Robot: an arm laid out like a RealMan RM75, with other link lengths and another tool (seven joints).
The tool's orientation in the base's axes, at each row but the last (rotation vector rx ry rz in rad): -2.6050 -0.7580 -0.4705; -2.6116 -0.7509 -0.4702; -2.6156 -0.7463 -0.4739; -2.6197 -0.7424 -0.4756; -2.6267 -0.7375 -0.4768; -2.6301 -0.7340 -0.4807; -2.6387 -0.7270 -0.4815; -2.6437 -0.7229 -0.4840
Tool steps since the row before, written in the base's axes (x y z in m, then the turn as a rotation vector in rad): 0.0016 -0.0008 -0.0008 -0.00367 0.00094 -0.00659; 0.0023 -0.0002 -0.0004 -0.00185 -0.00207 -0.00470; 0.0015 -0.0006 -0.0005 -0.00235 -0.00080 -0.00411; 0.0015 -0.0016 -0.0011 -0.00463 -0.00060 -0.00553; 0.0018 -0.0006 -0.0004 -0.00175 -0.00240 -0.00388; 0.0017 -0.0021 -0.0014 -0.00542 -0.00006 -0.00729; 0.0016 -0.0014 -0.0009 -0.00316 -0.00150 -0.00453; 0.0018 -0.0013 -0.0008 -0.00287 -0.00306 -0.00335
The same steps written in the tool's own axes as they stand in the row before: 0.0006 0.0017 0.0007 -0.00526 -0.00105 0.00539; 0.0016 0.0016 0.0007 -0.00432 0.00183 0.00279; 0.0007 0.0014 0.0005 -0.00393 0.00040 0.00273; 0.0001 0.0024 0.0006 -0.00627 -0.00065 0.00356; 0.0010 0.0016 0.0005 -0.00403 0.00194 0.00197; -0.0001 0.0030 0.0007 -0.00741 -0.00107 0.00514; 0.0003 0.0022 0.0006 -0.00505 0.00062 0.00262; 0.0006 0.0022 0.0006 -0.00498 0.00174 0.00100
